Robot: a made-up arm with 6 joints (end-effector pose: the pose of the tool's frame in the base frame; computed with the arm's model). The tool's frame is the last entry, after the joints. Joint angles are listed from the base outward.
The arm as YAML. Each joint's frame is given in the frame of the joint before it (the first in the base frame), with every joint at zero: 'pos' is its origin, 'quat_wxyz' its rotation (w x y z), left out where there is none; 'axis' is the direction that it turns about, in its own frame. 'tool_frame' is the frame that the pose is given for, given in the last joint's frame.
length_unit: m
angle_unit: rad
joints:
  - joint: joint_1
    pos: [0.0, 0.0, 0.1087]
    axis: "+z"
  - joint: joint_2
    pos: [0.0, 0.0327, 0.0]
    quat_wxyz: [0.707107, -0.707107, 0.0, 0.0]
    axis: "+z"
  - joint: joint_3
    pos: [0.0, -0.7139, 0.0]
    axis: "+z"
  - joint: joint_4
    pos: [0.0, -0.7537, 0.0]
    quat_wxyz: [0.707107, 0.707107, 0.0, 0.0]
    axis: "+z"
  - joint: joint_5
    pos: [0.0, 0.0, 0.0]
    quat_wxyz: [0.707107, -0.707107, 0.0, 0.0]
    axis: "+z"
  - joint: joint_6
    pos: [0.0, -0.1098, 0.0]
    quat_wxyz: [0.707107, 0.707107, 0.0, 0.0]
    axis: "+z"
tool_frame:
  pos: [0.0, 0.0, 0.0]
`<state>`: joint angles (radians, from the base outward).
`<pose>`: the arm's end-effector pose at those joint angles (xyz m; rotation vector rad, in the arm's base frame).
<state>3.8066 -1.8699 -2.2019 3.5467 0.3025 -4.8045</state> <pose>-0.0067 -0.0304 -0.5907 -1.3634 -1.8243 1.4601</pose>
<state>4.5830 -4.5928 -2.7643 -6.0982 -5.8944 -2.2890</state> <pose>0.0431 0.0182 0.4672 -0.0998 0.8870 2.3178</pose>
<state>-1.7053 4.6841 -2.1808 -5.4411 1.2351 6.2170</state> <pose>0.1491 0.2810 -0.5870 2.3938 1.2477 1.2408</pose>
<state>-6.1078 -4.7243 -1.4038 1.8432 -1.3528 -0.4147</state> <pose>0.8615 0.0810 0.8809 1.4601 -0.3940 1.2159</pose>
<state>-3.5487 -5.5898 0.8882 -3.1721 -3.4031 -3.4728</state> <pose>-1.0272 0.4064 0.6791 1.6196 -0.0938 2.0020</pose>
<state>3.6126 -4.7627 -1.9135 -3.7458 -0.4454 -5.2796</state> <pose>-0.3737 -0.1969 0.9473 -0.2564 0.0161 0.9149</pose>
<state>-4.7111 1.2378 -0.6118 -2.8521 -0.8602 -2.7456</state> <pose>-0.0580 1.2228 0.9641 -1.0312 1.4654 1.8358</pose>
